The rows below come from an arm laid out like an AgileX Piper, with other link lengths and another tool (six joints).
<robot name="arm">
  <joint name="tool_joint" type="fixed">
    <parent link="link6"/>
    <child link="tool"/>
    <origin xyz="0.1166 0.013 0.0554" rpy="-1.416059 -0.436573 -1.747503"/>
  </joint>
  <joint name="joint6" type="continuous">
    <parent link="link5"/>
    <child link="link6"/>
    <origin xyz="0.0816 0 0.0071" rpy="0 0 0"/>
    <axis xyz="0.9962 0 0.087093"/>
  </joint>
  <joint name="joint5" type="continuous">
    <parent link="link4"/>
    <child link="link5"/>
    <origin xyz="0 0 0" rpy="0 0 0"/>
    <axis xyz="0 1 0"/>
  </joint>
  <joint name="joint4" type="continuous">
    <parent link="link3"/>
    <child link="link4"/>
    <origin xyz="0.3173 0 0.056" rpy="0 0 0"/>
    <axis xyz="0.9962 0 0.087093"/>
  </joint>
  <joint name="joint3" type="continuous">
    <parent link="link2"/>
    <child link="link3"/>
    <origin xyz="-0.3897 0 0.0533" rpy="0 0 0"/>
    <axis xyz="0 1 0"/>
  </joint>
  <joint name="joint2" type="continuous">
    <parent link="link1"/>
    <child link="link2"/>
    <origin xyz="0 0 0" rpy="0 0 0"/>
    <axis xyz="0 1 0"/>
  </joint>
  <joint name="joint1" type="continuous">
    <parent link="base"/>
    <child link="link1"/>
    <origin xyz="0 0 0.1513" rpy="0 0 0"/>
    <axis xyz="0 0 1"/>
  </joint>
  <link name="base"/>
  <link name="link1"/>
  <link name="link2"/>
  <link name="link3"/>
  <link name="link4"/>
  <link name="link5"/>
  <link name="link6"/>
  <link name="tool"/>
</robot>
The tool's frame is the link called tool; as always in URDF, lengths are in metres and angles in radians. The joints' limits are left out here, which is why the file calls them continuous.
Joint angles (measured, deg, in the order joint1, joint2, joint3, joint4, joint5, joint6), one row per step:
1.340 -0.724 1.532 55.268 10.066 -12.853
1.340 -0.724 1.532 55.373 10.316 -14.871
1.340 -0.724 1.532 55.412 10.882 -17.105
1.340 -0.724 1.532 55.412 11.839 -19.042
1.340 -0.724 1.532 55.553 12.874 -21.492
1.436 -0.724 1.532 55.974 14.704 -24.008
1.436 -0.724 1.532 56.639 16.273 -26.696
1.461 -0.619 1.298 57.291 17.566 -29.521
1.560 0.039 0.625 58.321 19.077 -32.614
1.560 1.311 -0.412 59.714 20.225 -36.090
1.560 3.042 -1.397 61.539 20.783 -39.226
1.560 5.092 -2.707 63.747 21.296 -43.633
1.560 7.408 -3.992 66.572 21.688 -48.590
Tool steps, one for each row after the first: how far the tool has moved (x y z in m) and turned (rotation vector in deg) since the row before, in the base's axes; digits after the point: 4 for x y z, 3 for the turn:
-0.0002 0.0022 0.0002 -1.902 -0.196 0.270
-0.0002 0.0033 -0.0004 -2.201 -0.068 0.540
-0.0002 0.0043 -0.0014 -1.972 0.183 0.863
-0.0004 0.0049 -0.0014 -2.333 0.100 0.982
-0.0007 0.0075 -0.0029 -2.165 0.481 1.793
-0.0010 0.0066 -0.0022 -2.051 0.222 1.558
-0.0012 0.0059 0.0003 -2.155 -0.168 1.401
-0.0010 0.0069 0.0030 -2.035 -0.087 1.746
-0.0001 0.0059 0.0061 -1.987 -0.231 1.443
0.0017 0.0038 0.0062 -1.178 0.030 0.950
0.0020 0.0046 0.0090 -1.952 -0.483 1.082
0.0031 0.0044 0.0091 -1.814 -0.502 1.052

